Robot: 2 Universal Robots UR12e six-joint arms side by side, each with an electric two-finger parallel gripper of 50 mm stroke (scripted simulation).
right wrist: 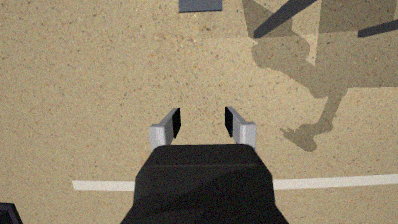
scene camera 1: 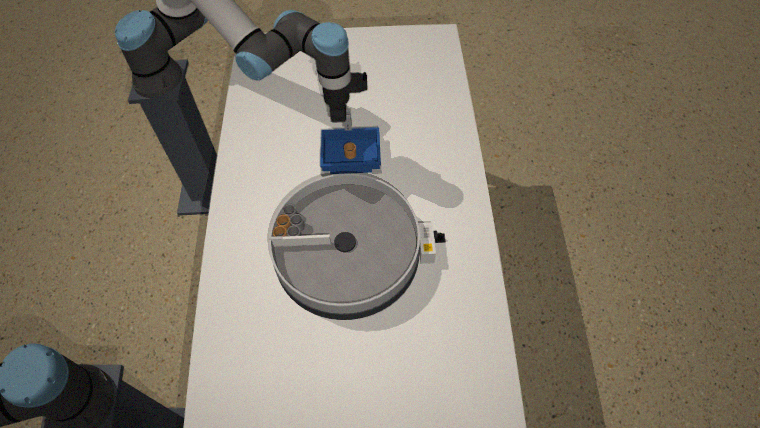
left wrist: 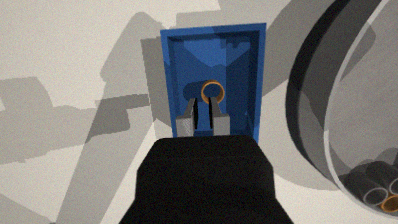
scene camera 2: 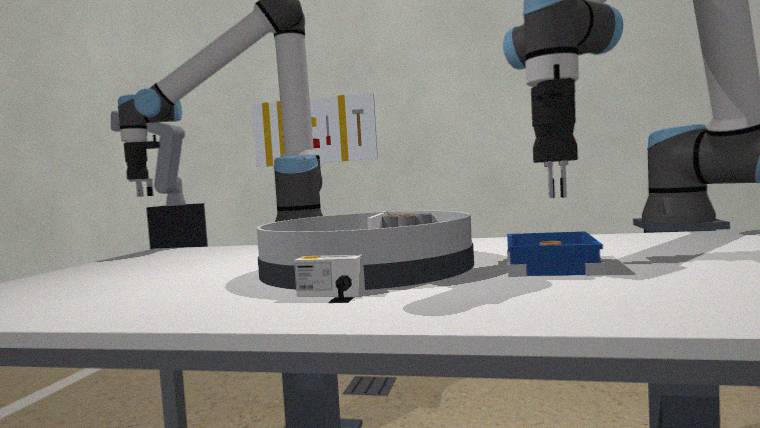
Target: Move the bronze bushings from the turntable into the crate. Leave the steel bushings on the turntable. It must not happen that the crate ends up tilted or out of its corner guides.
Scene:
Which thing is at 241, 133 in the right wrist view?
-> My right gripper.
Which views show the blue crate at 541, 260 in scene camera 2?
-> Scene camera 1, the left wrist view and scene camera 2 only.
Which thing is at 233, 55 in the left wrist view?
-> A blue crate.

